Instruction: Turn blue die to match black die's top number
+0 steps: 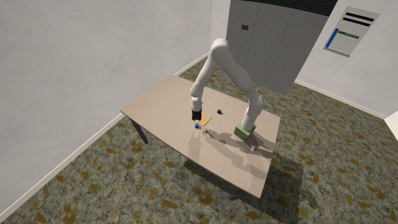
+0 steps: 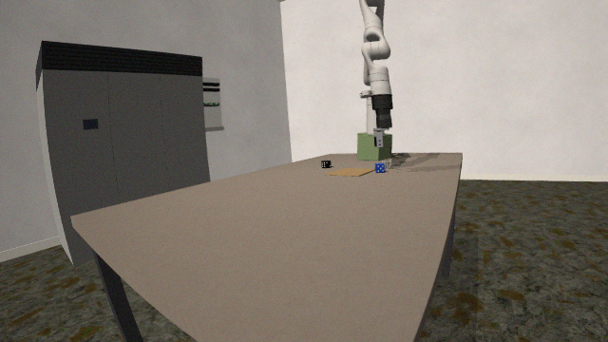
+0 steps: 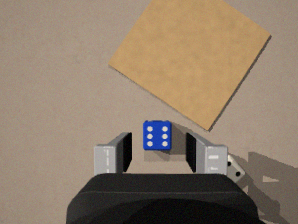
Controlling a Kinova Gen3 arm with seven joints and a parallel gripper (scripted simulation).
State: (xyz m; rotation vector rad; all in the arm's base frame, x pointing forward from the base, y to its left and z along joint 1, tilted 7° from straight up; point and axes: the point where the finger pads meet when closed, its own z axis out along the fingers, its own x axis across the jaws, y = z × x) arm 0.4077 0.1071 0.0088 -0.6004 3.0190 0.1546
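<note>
Right now the blue die is 9 cm below my hand. The rest, counted from my hand: white die: 9 cm below, 8 cm behind, 1 cm to the left; then black die: 26 cm to the right, 12 cm behind, 9 cm below; then tan mat: 11 cm to the right, 10 cm below.
</note>
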